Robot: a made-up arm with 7 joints.
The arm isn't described. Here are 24 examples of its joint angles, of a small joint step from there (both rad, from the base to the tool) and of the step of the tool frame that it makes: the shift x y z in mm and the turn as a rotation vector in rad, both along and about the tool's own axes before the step.
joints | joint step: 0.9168 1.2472 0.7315 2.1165 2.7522 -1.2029 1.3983 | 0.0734 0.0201 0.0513 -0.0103 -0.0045 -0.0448 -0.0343
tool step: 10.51 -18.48 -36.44 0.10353 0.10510 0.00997
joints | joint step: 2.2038 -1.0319 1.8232 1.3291 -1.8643 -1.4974 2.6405 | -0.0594 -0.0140 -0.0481 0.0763 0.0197 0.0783 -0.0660
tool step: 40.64 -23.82 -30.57 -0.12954 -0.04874 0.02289
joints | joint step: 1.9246 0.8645 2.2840 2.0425 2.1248 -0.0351 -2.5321 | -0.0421 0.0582 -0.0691 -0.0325 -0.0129 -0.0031 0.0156
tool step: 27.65 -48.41 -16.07 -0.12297 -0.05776 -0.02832
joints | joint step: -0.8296 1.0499 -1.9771 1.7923 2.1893 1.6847 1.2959 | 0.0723 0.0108 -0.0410 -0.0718 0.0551 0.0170 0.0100
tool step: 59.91 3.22 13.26 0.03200 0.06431 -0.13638
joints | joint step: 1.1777 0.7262 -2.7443 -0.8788 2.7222 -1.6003 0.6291 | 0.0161 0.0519 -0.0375 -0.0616 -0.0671 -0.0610 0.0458
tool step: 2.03 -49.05 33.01 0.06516 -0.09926 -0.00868
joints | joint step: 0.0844 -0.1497 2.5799 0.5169 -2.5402 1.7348 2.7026 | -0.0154 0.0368 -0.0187 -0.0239 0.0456 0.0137 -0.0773
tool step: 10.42 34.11 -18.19 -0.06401 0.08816 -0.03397
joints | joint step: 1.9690 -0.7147 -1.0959 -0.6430 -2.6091 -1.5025 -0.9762 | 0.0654 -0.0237 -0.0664 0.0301 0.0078 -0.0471 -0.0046
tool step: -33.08 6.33 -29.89 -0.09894 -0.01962 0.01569
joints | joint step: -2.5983 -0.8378 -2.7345 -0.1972 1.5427 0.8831 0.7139 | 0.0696 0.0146 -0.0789 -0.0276 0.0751 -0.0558 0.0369
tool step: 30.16 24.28 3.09 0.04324 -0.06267 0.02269
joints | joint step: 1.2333 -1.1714 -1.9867 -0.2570 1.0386 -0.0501 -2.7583 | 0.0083 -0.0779 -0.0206 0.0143 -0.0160 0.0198 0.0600
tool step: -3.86 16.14 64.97 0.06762 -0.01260 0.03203
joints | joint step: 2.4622 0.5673 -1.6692 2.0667 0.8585 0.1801 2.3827 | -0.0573 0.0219 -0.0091 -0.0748 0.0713 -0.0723 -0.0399
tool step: 9.47 11.45 31.01 0.13946 -0.06116 0.01953
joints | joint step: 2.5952 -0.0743 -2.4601 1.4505 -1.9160 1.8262 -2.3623 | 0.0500 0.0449 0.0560 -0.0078 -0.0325 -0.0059 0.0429
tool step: -31.42 -18.70 37.15 0.00657 -0.15461 -0.04891
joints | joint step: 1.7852 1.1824 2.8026 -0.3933 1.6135 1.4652 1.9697 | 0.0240 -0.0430 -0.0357 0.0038 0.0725 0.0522 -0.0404
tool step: -27.69 -7.85 -25.57 -0.03081 -0.02658 -0.05590
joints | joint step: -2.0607 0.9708 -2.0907 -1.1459 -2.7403 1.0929 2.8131 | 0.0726 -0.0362 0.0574 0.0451 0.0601 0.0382 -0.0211
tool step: 62.82 9.63 -38.05 -0.08417 0.09527 -0.08842
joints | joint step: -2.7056 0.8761 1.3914 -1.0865 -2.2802 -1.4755 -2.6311 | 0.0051 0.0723 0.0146 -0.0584 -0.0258 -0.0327 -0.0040
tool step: 2.73 -53.43 -12.37 -0.08241 0.02779 -0.00674
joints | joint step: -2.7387 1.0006 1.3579 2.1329 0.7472 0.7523 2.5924 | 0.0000 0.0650 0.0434 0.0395 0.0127 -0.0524 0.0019
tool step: -12.65 8.03 1.19 -0.04452 -0.02287 -0.02826
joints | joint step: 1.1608 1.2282 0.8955 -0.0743 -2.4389 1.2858 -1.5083 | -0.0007 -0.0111 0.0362 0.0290 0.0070 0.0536 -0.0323
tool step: -0.19 -7.01 3.23 -0.00235 0.04608 0.04295
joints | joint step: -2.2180 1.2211 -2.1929 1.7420 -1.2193 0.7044 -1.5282 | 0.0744 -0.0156 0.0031 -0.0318 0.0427 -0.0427 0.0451
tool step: 1.56 -5.50 28.54 -0.11260 -0.14721 -0.02518
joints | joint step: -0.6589 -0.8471 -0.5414 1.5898 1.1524 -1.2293 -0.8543 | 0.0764 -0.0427 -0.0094 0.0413 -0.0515 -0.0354 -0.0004
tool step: 22.97 9.27 -9.71 0.02201 -0.00335 -0.01944
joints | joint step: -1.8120 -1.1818 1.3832 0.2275 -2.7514 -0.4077 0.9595 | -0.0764 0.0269 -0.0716 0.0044 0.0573 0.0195 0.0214
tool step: -35.20 37.68 43.23 0.07355 -0.01547 0.03580
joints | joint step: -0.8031 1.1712 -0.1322 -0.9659 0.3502 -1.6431 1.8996 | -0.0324 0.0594 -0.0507 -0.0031 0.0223 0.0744 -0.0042
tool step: -27.06 -16.82 18.68 -0.11134 -0.01864 -0.09626
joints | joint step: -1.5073 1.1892 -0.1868 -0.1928 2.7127 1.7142 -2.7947 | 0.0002 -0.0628 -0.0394 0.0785 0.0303 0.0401 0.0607
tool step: 18.31 11.60 -16.66 -0.01384 -0.05187 0.04126
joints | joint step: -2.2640 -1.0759 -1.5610 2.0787 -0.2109 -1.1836 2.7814 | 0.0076 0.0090 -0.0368 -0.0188 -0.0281 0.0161 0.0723
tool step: -6.56 5.54 -3.66 -0.01902 -0.02736 0.00833
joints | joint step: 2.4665 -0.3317 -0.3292 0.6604 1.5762 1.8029 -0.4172 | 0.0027 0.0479 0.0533 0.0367 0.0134 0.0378 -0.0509
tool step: 35.70 -0.37 -26.91 0.09211 -0.02355 0.05118
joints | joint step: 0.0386 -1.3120 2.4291 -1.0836 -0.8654 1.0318 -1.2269 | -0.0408 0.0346 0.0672 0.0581 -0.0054 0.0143 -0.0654
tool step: 13.17 46.14 25.20 0.11662 0.05738 0.01902
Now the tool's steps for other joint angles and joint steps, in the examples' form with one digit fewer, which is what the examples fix.
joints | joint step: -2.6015 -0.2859 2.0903 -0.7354 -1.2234 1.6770 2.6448 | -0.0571 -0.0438 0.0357 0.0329 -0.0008 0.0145 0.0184
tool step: 32.4 -23.5 -21.2 0.0072 0.0581 -0.0115
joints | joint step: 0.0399 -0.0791 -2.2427 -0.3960 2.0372 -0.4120 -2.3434 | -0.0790 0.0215 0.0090 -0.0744 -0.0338 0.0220 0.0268
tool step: -41.5 -14.7 -26.4 -0.0899 0.0778 0.0765
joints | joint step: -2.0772 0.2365 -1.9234 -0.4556 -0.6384 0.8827 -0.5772 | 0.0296 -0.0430 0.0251 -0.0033 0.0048 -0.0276 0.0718
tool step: 33.3 16.6 7.6 -0.0146 -0.1258 0.0320
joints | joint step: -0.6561 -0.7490 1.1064 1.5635 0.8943 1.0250 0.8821 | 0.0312 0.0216 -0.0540 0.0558 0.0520 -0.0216 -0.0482
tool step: -11.3 -18.6 -19.8 0.0301 -0.0428 0.0304
